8 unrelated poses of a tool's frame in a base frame.
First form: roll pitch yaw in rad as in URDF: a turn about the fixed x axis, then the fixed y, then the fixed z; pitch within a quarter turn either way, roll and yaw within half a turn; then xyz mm.
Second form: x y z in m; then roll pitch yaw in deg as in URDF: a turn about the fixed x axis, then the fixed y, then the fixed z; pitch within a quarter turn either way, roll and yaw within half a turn. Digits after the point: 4 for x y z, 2 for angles.
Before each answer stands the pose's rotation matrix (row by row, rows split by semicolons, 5 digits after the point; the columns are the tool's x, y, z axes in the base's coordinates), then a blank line. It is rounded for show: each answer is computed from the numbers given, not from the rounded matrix.
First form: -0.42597 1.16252 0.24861 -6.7 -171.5 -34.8
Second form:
0.38482 -0.59165 0.70842; 0.09769 0.78933 0.60615; -0.91781 -0.16405 0.36155

-0.0067 -0.1715 -0.0348 -24.41 66.61 14.24
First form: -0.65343 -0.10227 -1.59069 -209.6 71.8 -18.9
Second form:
-0.01979 0.79261 0.60941; -0.99458 -0.07785 0.06895; 0.10209 -0.60474 0.78985

-0.2096 0.0718 -0.0189 -37.44 -5.86 -91.14
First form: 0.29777 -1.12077 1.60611 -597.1 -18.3 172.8
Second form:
-0.01536 -0.94607 0.32360; 0.43472 -0.29777 -0.84992; 0.90044 0.12762 0.41585

-0.5971 -0.0183 0.1728 17.06 -64.22 92.02
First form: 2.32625 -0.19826 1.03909 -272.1 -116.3 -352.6
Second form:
0.49707 0.51827 0.69593; 0.84506 -0.47120 -0.25268; 0.19696 0.71370 -0.67219

-0.2721 -0.1163 -0.3526 133.28 -11.36 59.54
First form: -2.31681 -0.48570 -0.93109 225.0 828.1 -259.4
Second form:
0.52792 -0.33985 0.77833; -0.70949 -0.68022 0.18421; 0.46683 -0.64947 -0.60022

0.2250 0.8281 -0.2594 -132.74 -27.83 -53.35
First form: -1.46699 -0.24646 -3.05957 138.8 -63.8 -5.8
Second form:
-0.96652 -0.23335 0.10669; -0.07945 -0.12315 -0.98920; 0.24397 -0.96456 0.10049

0.1388 -0.0638 -0.0058 -84.05 -14.12 -175.30
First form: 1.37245 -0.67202 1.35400 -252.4 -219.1 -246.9
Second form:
0.16833 -0.32373 0.93106; 0.76425 -0.55369 -0.33069; 0.62257 0.76722 0.15420

-0.2524 -0.2191 -0.2469 78.64 -38.50 77.58
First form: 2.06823 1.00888 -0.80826 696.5 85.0 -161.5
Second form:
0.36804 0.16867 -0.91438; -0.38527 -0.86736 -0.31506; -0.84624 0.46824 -0.25424

0.6965 0.0850 -0.1615 118.50 57.80 -46.31
